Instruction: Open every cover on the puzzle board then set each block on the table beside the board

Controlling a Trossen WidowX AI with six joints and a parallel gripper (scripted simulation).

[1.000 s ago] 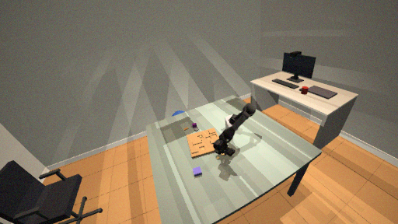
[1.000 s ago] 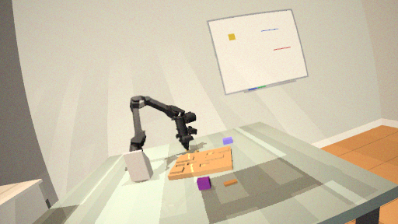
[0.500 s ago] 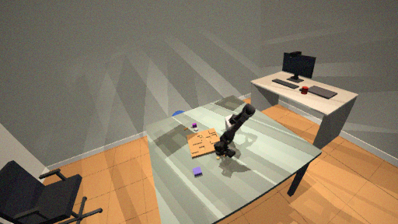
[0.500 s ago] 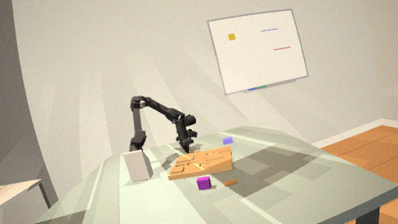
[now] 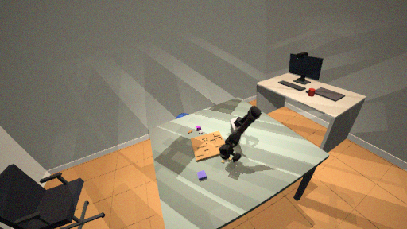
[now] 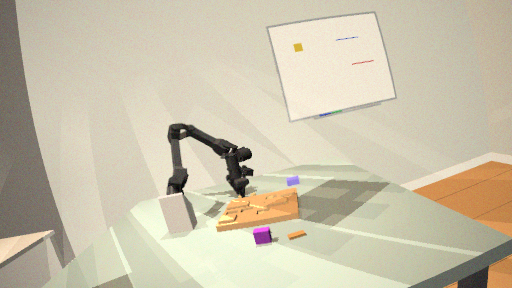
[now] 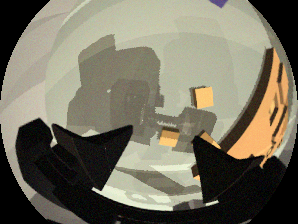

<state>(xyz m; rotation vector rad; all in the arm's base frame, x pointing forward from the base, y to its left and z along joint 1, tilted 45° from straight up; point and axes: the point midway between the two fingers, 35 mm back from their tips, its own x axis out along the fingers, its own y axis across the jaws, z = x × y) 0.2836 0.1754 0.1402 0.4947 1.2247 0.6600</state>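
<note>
Right now the small yellow piece is 6 cm to the right of my gripper tip. The rest, counted from my gripper tip: wooden puzzle board: 5 cm ahead, 26 cm to the right, 1 cm above; violet block: 26 cm ahead, 1 cm to the right, 1 cm above.
</note>
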